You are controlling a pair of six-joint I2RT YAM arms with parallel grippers.
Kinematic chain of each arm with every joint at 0, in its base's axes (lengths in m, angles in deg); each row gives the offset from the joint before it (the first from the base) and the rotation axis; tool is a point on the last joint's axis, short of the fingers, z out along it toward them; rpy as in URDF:
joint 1: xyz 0 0 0.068 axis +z
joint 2: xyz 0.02 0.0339 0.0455 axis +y
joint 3: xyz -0.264 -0.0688 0 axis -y
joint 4: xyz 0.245 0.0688 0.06 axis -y
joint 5: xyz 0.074 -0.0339 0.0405 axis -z
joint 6: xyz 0.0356 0 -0.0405 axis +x
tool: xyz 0 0 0 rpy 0 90 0
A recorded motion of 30 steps. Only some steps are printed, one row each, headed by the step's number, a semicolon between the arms.
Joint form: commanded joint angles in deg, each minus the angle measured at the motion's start. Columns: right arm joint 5, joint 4, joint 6, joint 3, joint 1, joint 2; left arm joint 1, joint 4, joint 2, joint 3, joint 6, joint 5.
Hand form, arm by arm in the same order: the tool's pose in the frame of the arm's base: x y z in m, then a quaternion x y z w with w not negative. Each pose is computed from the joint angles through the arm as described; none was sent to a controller.
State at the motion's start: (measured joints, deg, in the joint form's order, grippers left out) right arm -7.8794 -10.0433 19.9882 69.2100 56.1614 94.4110; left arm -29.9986 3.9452 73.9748 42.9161 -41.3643 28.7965
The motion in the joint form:
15: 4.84 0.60 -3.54 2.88 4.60 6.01; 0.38 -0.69 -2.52 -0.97 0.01 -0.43
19: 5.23 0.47 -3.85 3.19 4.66 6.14; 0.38 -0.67 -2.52 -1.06 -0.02 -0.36
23: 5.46 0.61 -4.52 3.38 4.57 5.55; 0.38 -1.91 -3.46 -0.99 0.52 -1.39
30: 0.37 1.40 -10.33 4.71 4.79 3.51; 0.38 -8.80 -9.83 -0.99 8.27 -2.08
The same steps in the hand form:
15: 0.1930 0.3486 0.2426 -0.34934 0.82693 0.29314 0.32898; 0.2292 -0.1498 0.2487 0.04453 0.83225 -0.46662 0.29606
19: 0.1932 0.3495 0.2433 -0.35058 0.82625 0.29029 0.33185; 0.2290 -0.1497 0.2483 0.04448 0.83246 -0.46683 0.29513
23: 0.1935 0.3484 0.2485 -0.35273 0.82150 0.29106 0.34061; 0.2268 -0.1478 0.2506 0.04314 0.83461 -0.45929 0.30103
30: 0.1885 0.3490 0.2712 -0.40724 0.77560 0.32363 0.35758; 0.2082 -0.1368 0.2658 0.09537 0.83317 -0.43254 0.33111

